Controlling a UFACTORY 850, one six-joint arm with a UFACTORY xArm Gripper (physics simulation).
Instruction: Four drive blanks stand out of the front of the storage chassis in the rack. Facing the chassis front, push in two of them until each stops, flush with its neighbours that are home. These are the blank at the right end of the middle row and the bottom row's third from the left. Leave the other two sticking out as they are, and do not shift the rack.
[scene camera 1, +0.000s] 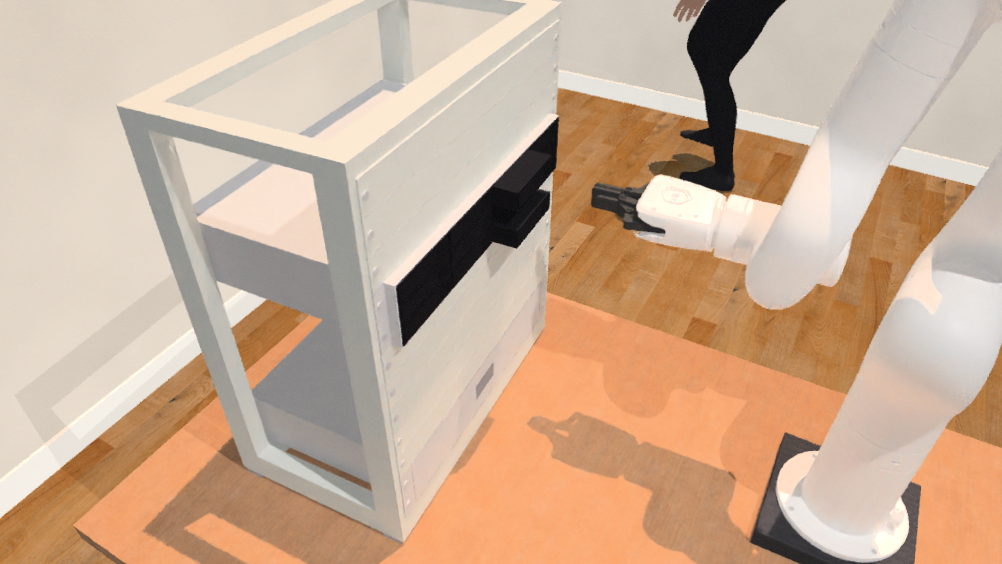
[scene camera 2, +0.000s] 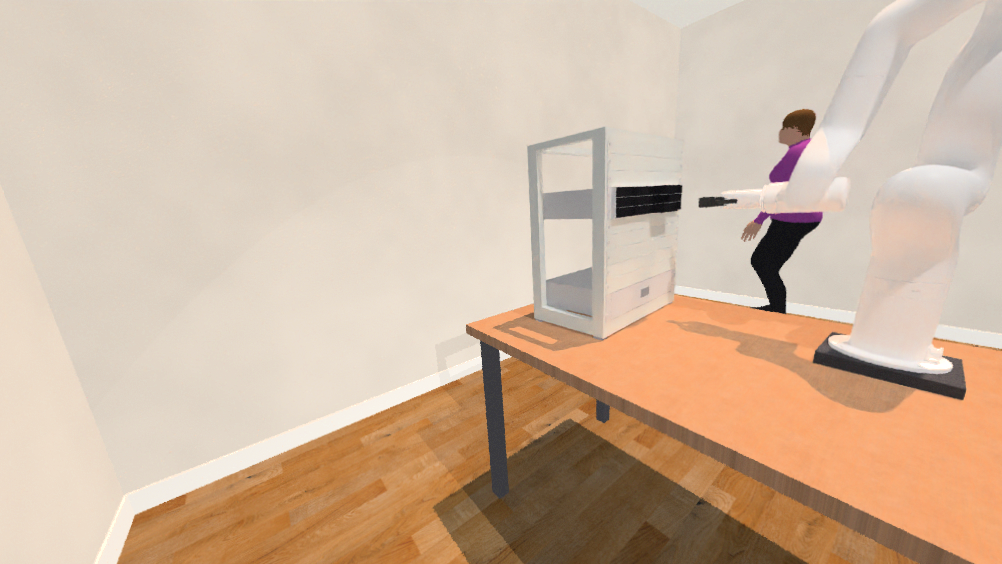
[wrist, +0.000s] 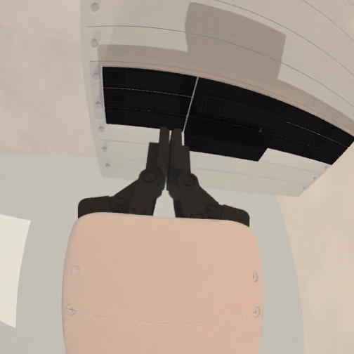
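The storage chassis sits black in the white rack. The wrist view shows it upside down. The right-end middle-row blank looks flush with the blanks above and below it. The bottom row's third blank sticks out. The top row's third blank also sticks out. A fourth protruding blank cannot be made out. My gripper is shut and empty, apart from the chassis front, facing its right end.
The rack stands upright on the orange table. The robot's base is bolted to the table in front of it. A person stands on the floor beyond the table. A grey unit lies inside the rack.
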